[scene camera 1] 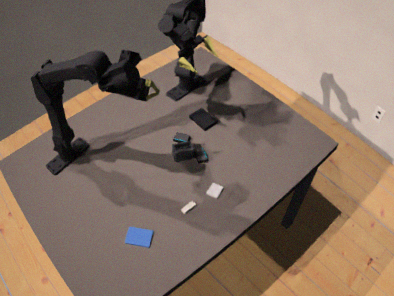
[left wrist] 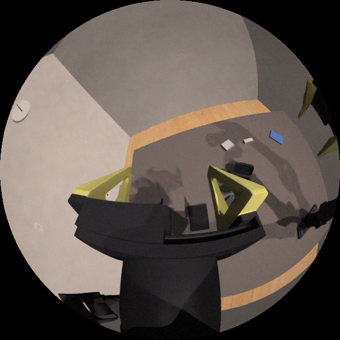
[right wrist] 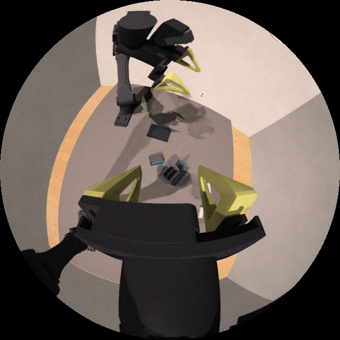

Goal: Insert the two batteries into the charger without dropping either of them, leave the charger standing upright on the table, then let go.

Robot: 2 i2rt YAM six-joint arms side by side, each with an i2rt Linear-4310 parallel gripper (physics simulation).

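Frame: origin at the left arm's base, x ahead, y left, z up, level; metres.
Where they show: left gripper, fingertip midpoint: [scene camera 1: 207, 64]; right gripper, fingertip midpoint: [scene camera 1: 151, 90]; left arm's base at its link origin: [scene camera 1: 186, 87]; right arm's base at its link origin: [scene camera 1: 67, 156].
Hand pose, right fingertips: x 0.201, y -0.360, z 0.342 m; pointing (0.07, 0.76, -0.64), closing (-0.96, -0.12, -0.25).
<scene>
Each offset is from my right fingertips to the top centre of the thing. "spot": to the spot under its first point.
The dark charger {spot: dy +0.035, dx +0.112, dz -0.253 m} [scene camera 1: 184, 151] [left wrist: 243, 169] [right wrist: 171, 173] stands mid-table, with slot openings showing in the right wrist view. One dark battery with a teal edge {dy +0.121, dx +0.008, dz -0.327 m} [scene camera 1: 181, 136] [left wrist: 230, 199] [right wrist: 156, 159] lies on the table, apart from the charger. A second teal-edged battery {dy +0.108, dx +0.127, dz -0.327 m} [scene camera 1: 202, 154] [right wrist: 183, 164] is right against the charger's side; whether it touches is unclear. My right gripper [scene camera 1: 154, 90] [left wrist: 309, 136] [right wrist: 169, 169] is partly open and empty, high above the table. My left gripper [scene camera 1: 205, 63] [left wrist: 169, 169] [right wrist: 194, 81] is wide open and empty, raised near its base.
A flat black box {dy +0.259, dx -0.001, dz -0.327 m} [scene camera 1: 203, 119] [left wrist: 198, 217] [right wrist: 159, 132] lies between the charger and the left arm's base. A white square {spot: dy +0.028, dx +0.274, dz -0.334 m} [scene camera 1: 215, 190] [left wrist: 227, 145], a small cream block {dy -0.090, dx +0.252, dz -0.331 m} [scene camera 1: 188, 207] [left wrist: 248, 140] and a blue rectangle {spot: dy -0.294, dx +0.216, dz -0.336 m} [scene camera 1: 139, 237] [left wrist: 276, 137] lie on the table.
</scene>
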